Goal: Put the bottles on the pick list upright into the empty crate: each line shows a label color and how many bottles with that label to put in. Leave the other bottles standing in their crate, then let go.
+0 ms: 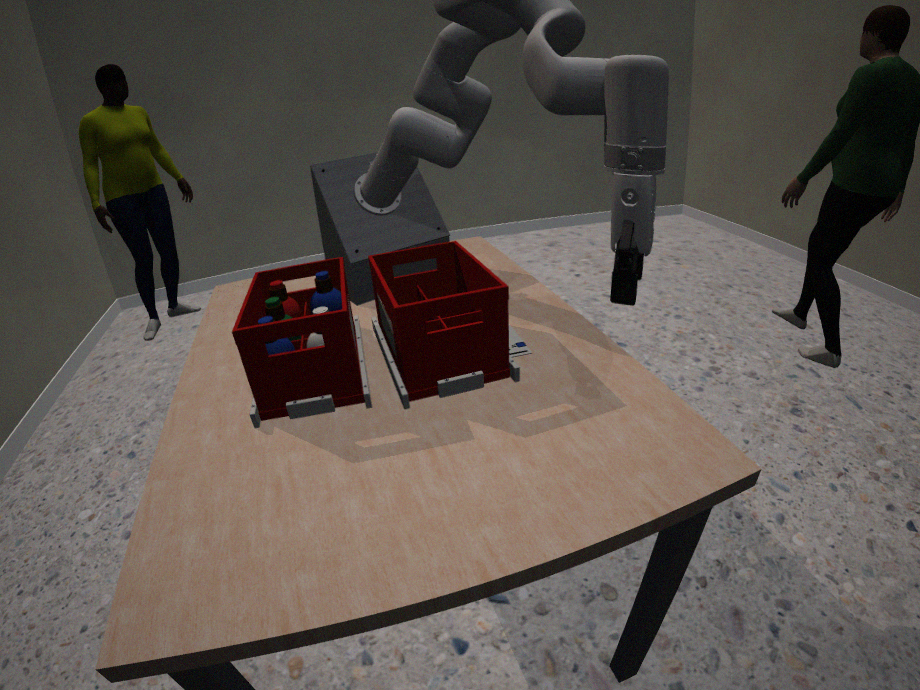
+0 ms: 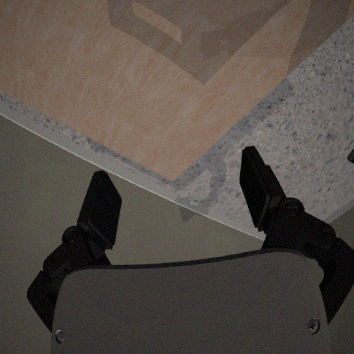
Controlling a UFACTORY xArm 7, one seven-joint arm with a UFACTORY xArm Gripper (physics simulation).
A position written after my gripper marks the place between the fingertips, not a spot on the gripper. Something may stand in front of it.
My gripper shows in image 1 (627,290) and in image 2 (175,174).
